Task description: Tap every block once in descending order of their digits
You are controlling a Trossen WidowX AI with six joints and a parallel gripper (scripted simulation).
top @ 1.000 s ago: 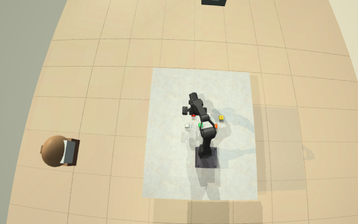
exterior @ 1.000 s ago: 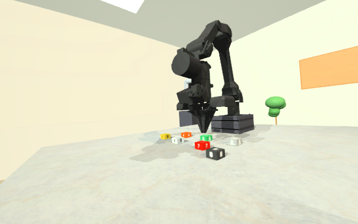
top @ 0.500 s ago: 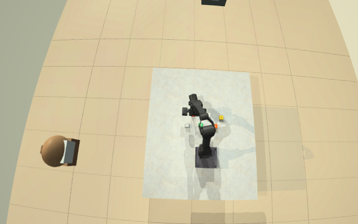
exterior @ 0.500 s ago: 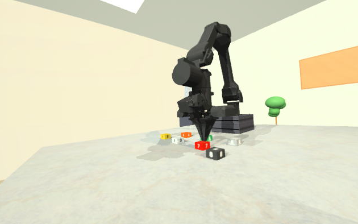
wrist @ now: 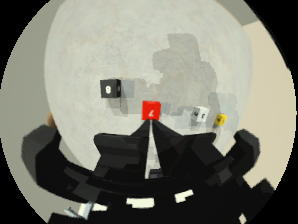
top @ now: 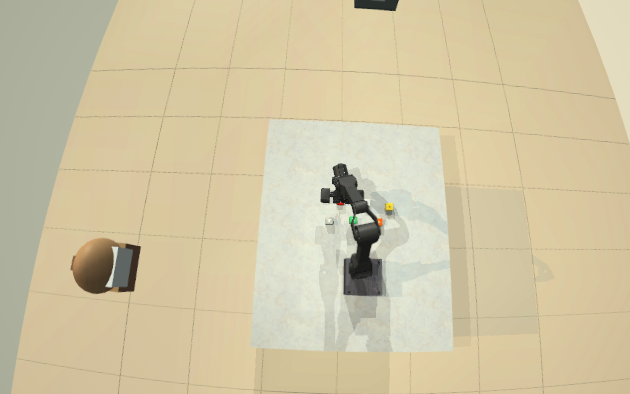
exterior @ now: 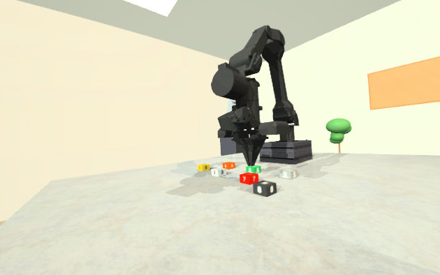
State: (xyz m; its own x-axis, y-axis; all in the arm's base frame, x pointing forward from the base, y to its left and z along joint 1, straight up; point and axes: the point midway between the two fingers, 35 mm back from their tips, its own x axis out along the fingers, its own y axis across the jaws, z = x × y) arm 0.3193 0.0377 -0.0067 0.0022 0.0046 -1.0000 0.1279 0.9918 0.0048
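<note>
Now: the red block 3 cm below my gripper tip and 1 cm ahead of it. From my gripper tip the other things lie so: green block (9 cm behind, 5 cm to the right, 3 cm below); grey block (8 cm behind, 6 cm to the left, 3 cm below); black block (7 cm to the left, 6 cm ahead, 3 cm below).
</note>
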